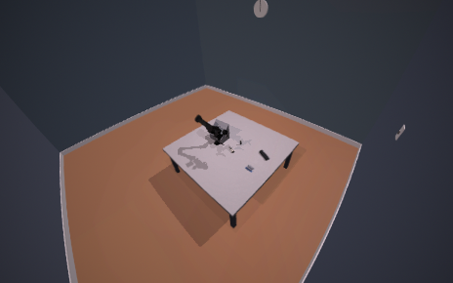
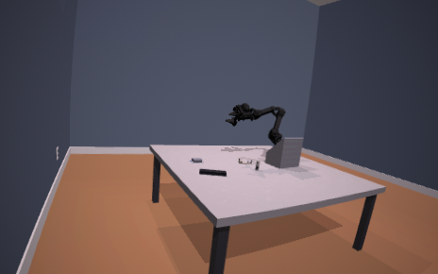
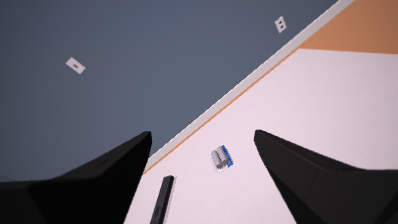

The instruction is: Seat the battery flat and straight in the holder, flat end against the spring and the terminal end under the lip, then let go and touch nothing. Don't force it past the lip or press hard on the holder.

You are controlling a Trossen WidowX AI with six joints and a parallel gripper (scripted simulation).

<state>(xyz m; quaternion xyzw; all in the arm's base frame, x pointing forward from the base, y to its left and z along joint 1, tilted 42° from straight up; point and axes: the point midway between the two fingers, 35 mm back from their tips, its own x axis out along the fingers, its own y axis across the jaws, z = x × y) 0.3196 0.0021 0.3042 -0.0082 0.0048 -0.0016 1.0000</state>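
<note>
The battery lies 330 mm to the left of my gripper tip, 280 mm below it and 110 mm behind it. From my gripper tip the other things lie so: black bar: 380 mm to the left, 300 mm below, 230 mm ahead.
</note>
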